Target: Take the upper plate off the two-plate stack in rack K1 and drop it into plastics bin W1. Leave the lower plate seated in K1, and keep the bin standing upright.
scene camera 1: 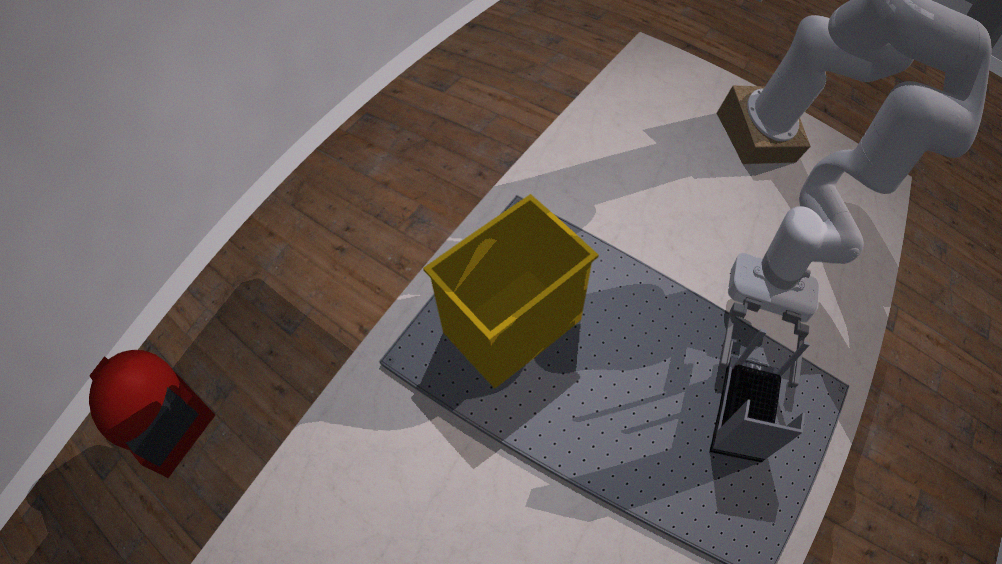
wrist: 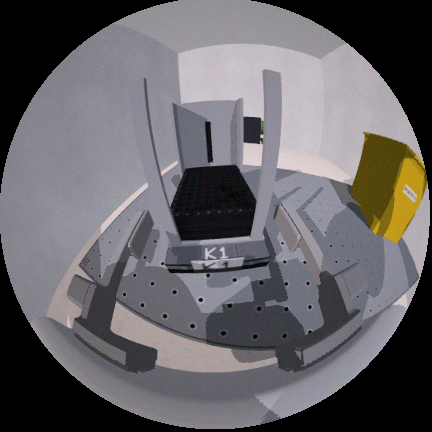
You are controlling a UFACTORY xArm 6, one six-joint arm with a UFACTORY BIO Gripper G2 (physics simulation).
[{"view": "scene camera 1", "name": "yellow plastics bin W1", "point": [504, 294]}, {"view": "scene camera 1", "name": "black plate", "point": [762, 388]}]
